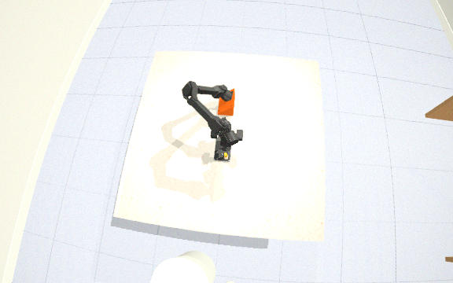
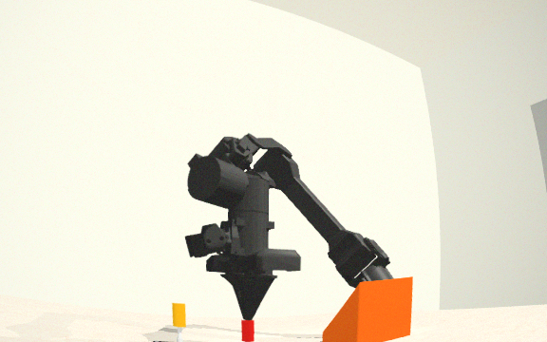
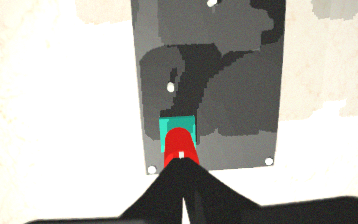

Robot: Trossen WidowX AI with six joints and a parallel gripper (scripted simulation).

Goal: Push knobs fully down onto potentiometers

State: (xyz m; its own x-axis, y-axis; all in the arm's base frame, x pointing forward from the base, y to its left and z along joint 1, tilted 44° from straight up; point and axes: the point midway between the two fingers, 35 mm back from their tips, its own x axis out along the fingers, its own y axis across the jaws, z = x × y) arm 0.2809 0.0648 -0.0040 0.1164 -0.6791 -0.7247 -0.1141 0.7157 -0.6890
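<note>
Now: gripper tip 1 cm above the red knob. Also, from my gripper tip: yellow knob 10 cm ahead, 1 cm to the left, 1 cm above.
</note>
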